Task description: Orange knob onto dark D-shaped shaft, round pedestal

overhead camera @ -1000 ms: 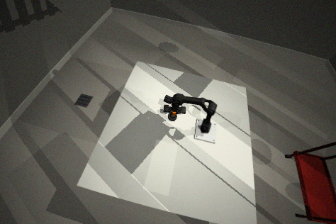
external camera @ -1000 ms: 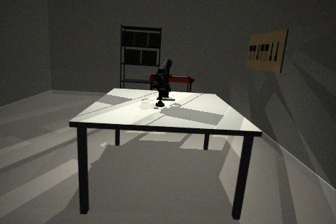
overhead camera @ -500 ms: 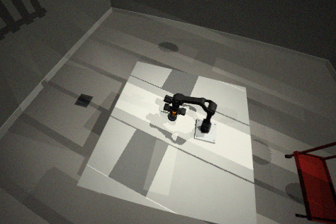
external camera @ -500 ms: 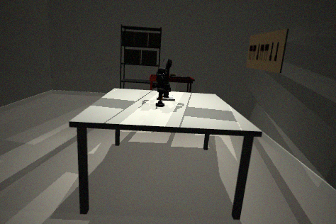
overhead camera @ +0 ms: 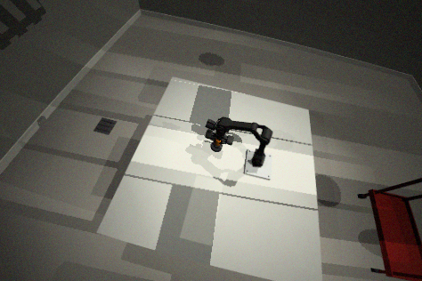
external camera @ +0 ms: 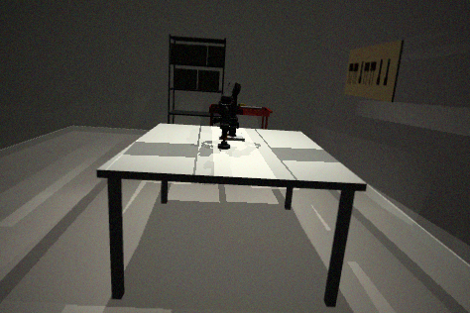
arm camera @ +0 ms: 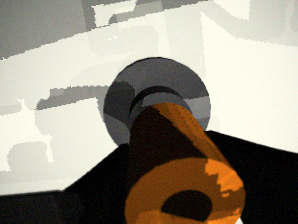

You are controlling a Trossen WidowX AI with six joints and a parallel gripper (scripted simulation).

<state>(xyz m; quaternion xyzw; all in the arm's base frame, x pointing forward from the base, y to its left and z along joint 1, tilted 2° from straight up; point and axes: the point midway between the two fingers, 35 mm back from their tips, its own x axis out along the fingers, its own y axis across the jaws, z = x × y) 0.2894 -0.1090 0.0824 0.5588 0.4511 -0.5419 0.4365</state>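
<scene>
My gripper tip is 2 cm below the orange knob. The rest, counted from my gripper tip: dark round pedestal (4 cm below).
</scene>
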